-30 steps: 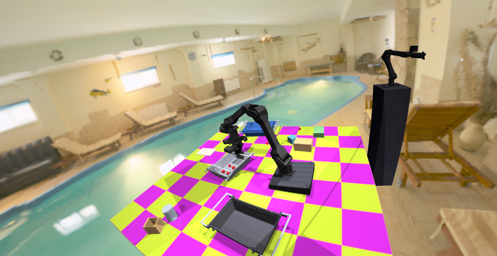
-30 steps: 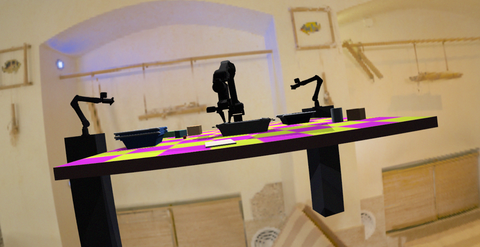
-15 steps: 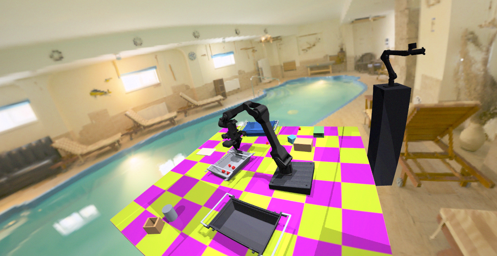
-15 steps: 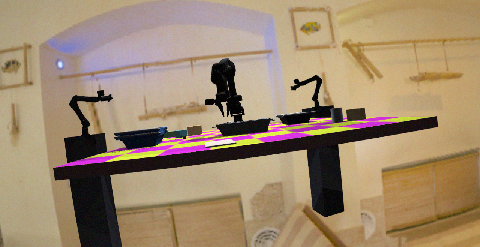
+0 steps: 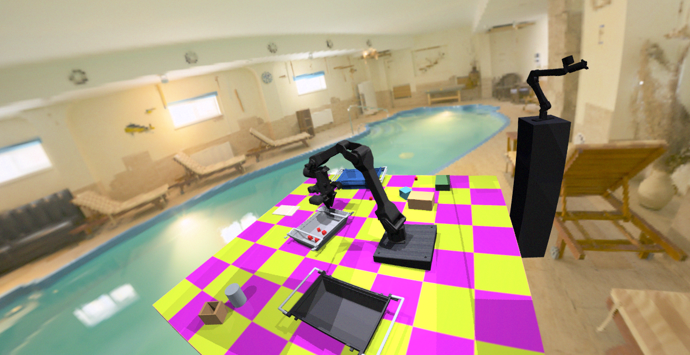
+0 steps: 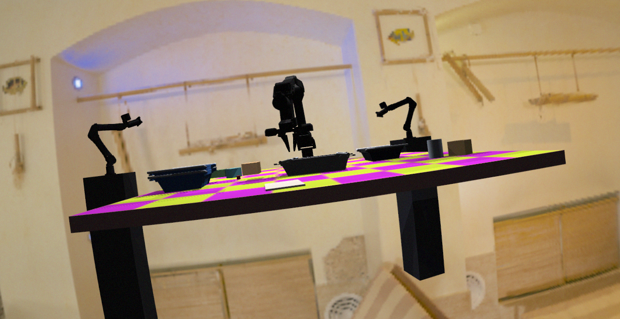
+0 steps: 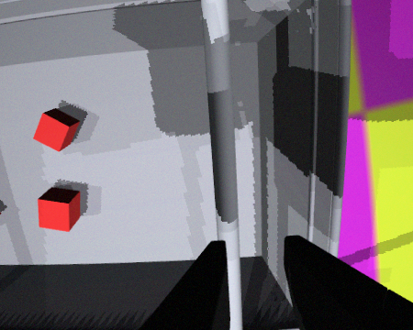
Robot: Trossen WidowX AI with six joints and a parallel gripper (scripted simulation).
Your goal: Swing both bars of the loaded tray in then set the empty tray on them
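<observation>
My gripper tip is now 480 mm to the right of the dark tray, 200 mm past it and 50 mm above it. From my gripper tip the other things lie so: grey cylinder: 520 mm to the left, 200 mm ahead, 60 mm below; then teal cube: 350 mm behind, 240 mm to the right, 70 mm below; then white plate: 350 mm ahead, 100 mm to the right, 90 mm below.
</observation>
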